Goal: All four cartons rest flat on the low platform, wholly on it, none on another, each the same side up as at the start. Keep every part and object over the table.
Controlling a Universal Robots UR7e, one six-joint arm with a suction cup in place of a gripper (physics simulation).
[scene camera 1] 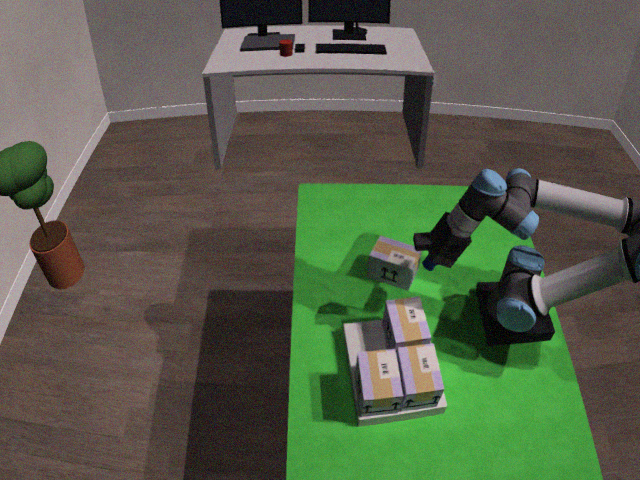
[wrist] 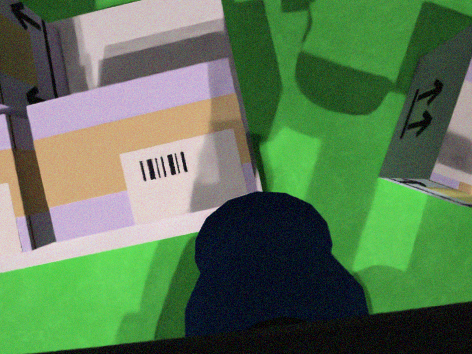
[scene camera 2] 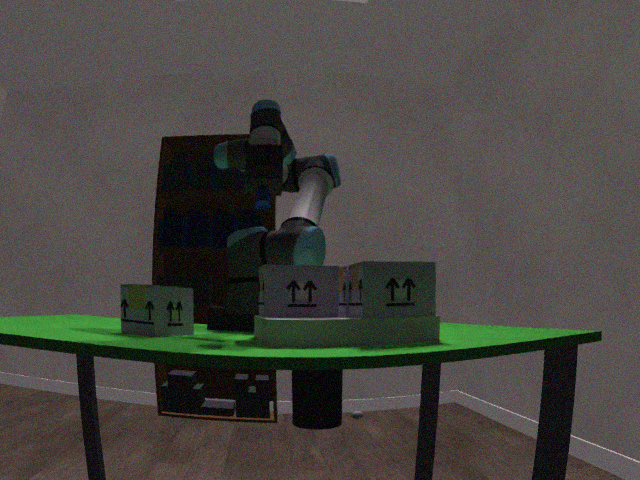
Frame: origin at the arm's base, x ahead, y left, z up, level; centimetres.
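Seen in the pictures: hand, tool point: [scene camera 1: 428,265] [wrist: 263,253] [scene camera 2: 262,205]; arm's base, link origin: [scene camera 2: 251,314].
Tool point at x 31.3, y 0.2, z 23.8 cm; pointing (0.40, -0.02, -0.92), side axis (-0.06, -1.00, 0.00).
Pixels of each thing's top centre, then the offset from my tool point to it. Level surfaces: height alone.
- low platform, top centre: [wrist: 88,134] [scene camera 2: 341,317] [scene camera 1: 394,364] dx +9.0, dy +14.8, dz -23.4 cm
- fourth carton, top centre: [scene camera 2: 157,286] [scene camera 1: 396,251] dx +2.4, dy -22.7, dz -18.1 cm
- green table, surface height: dz -28.2 cm
Three cartons, one at the back right [scene camera 1: 408,321] [scene camera 2: 310,291] [wrist: 80,170], one at the front left [scene camera 1: 379,379] [scene camera 2: 399,289] [wrist: 15,55] and one at the front right [scene camera 1: 421,373] [wrist: 6,167], stand upright side by side on the low platform [scene camera 1: 353,341] [scene camera 2: 346,331] [wrist: 145,22]. The platform's back-left quarter is bare. A fourth carton [scene camera 1: 393,266] [scene camera 2: 157,310] [wrist: 425,110] stands upright on the green table, behind and apart from the platform. My suction gripper [scene camera 1: 429,265] [scene camera 2: 263,204] [wrist: 262,220] is open and empty, high above the table, to the right of the fourth carton in scene view 1.
The arm's black base [scene camera 1: 519,333] stands on the green table [scene camera 1: 330,206] [scene camera 2: 485,338], right of the platform in scene view 1. A white desk [scene camera 1: 320,63], a potted plant [scene camera 1: 57,258] and a bookshelf [scene camera 2: 157,206] stand off the table.
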